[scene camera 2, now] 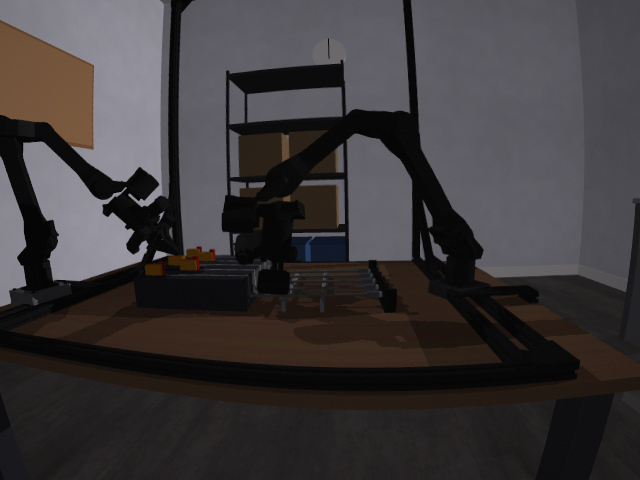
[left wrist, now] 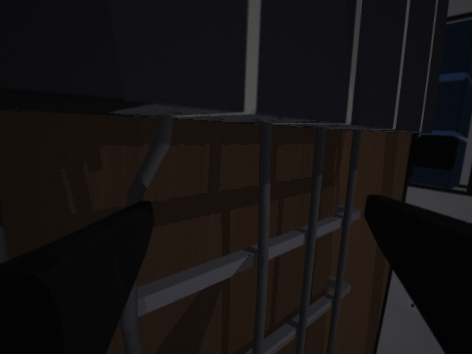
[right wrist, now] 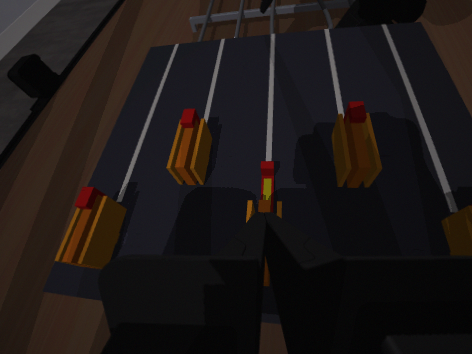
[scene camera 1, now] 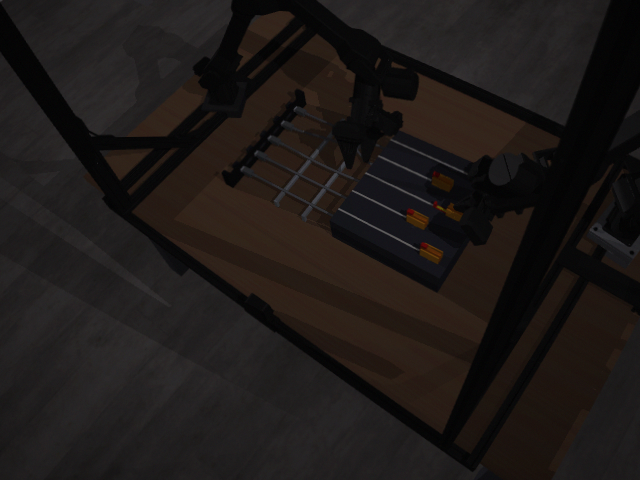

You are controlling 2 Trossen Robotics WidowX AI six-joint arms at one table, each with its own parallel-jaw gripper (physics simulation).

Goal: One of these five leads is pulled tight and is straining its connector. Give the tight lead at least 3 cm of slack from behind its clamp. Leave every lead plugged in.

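Where they show: left gripper, between the fingertips: [left wrist: 259,208] [scene camera 1: 357,165]; right gripper, between the fingertips: [scene camera 2: 178,254] [right wrist: 263,221] [scene camera 1: 454,207]; left arm's base, origin of its link: [scene camera 2: 459,282] [scene camera 1: 224,95]; right arm's base, origin of its link: [scene camera 2: 40,286] [scene camera 1: 623,227].
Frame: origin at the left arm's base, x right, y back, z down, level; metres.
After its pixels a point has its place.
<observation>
Five grey leads [scene camera 1: 309,159] {z 0.002, x 0.186, y -0.253 m} [scene camera 2: 332,281] {z 0.003, x 0.172, y -0.236 m} run from a black clamp bar [scene camera 1: 248,157] [scene camera 2: 385,286] over two cross rails onto a dark block [scene camera 1: 375,248] {z -0.023, x 0.415, y -0.430 m} [scene camera 2: 190,290] {z -0.015, x 0.169, y -0.554 m} [right wrist: 241,88]. They end at orange connectors [scene camera 1: 418,218] {z -0.062, x 0.361, y -0.509 m} [right wrist: 189,151] {z -0.061, x 0.358, y -0.515 m} with red plugs. The middle plug [right wrist: 267,168] {z -0.052, x 0.316, y -0.543 m} shows a yellow strip above its socket. My left gripper [scene camera 1: 357,159] {z -0.016, x 0.209, y -0.367 m} [scene camera 2: 272,281] {z -0.016, x 0.209, y -0.367 m} [left wrist: 259,208] {z -0.016, x 0.209, y -0.367 m} is open and empty. It straddles the leads [left wrist: 264,197] {z 0.001, x 0.227, y -0.356 m} just before the block's edge. My right gripper [scene camera 1: 449,209] {z -0.066, x 0.333, y -0.578 m} [scene camera 2: 151,257] [right wrist: 263,221] {z -0.066, x 0.333, y -0.578 m} is shut, its tips at the middle connector [right wrist: 265,207] {z -0.063, x 0.328, y -0.570 m}.
The black frame posts [scene camera 1: 504,324] {z -0.557, x 0.770, y -0.593 m} and rails stand around the wooden table [scene camera 1: 294,295] {z 0.027, x 0.512, y -0.275 m}. The leftmost lead [left wrist: 150,165] {z 0.006, x 0.183, y -0.398 m} in the left wrist view bends near the block. A shelf rack [scene camera 2: 228,143] with boxes stands behind the table.
</observation>
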